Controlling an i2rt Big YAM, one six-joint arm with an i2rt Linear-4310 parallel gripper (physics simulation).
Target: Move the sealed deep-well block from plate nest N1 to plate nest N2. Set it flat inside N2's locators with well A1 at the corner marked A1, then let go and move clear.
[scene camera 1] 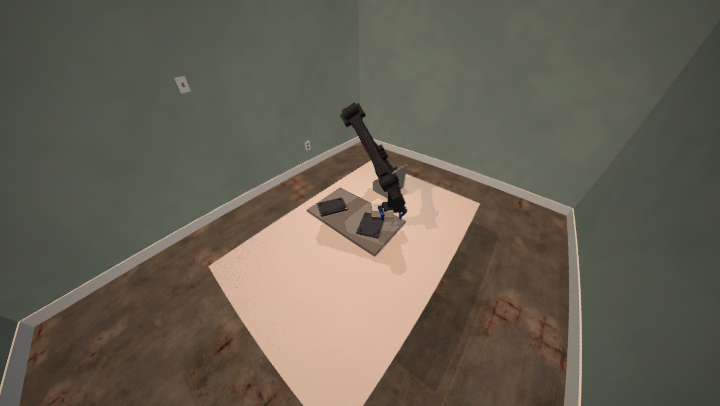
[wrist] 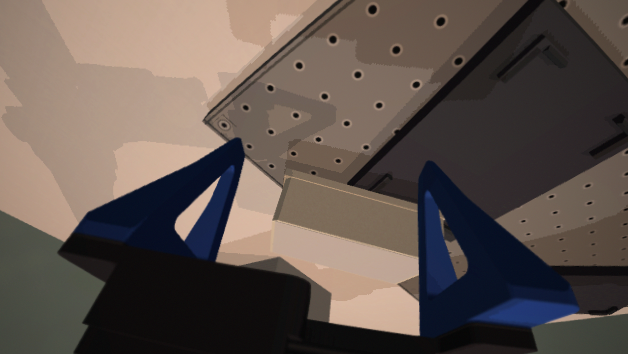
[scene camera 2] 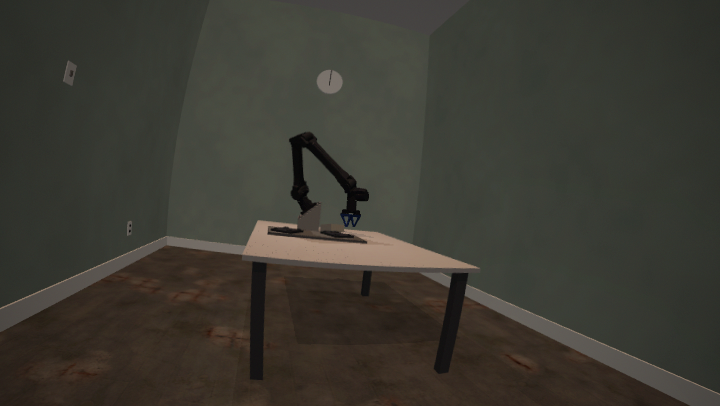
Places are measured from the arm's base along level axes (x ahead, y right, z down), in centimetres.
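Pixels of known places: gripper, fingertip midpoint: point(scene camera 1: 391, 219) point(wrist: 330, 157) point(scene camera 2: 350, 226); arm's base at its link origin: point(scene camera 2: 309, 209).
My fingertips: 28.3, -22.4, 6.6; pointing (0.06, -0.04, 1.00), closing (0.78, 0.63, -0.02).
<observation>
Ahead of a thing's pixels: the offset from my fingertips to its top centre, as dx, dy, dz. Level surfaces: height alone.
The cream deep-well block @[-5.0, +9.5, -0.9] point(scene camera 1: 375, 214) point(scene camera 2: 330, 227) point(wrist: 345, 220) is at the board's edge beside the nearer dark nest @[+6.5, +8.7, +3.3] point(scene camera 1: 370, 225) point(scene camera 2: 336, 234) point(wrist: 500, 125), overlapping that nest's edge in the wrist view. Whether it touches the nest, and its well A1, I cannot tell. The other dark nest @[+10.4, +36.6, +3.3] point(scene camera 1: 331, 206) point(scene camera 2: 285, 229) point(wrist: 585, 290) lies farther along the board. I cannot read which nest is N1 or N2. My gripper point(scene camera 1: 392, 217) point(scene camera 2: 349, 225) point(wrist: 330, 157) is open and empty, with its blue fingers above and around the block's area; the right finger overlaps the block's right end in the wrist view.
The grey perforated board @[+6.7, +21.3, +5.1] point(scene camera 1: 350, 216) point(scene camera 2: 312, 235) point(wrist: 320, 107) carries both nests. Low black locators stand up on the nests. The grey arm mount point(scene camera 1: 380, 189) point(scene camera 2: 309, 216) point(wrist: 317, 295) stands behind the block on the pale table @[dz +6.4] point(scene camera 1: 327, 292) point(scene camera 2: 363, 257).
</observation>
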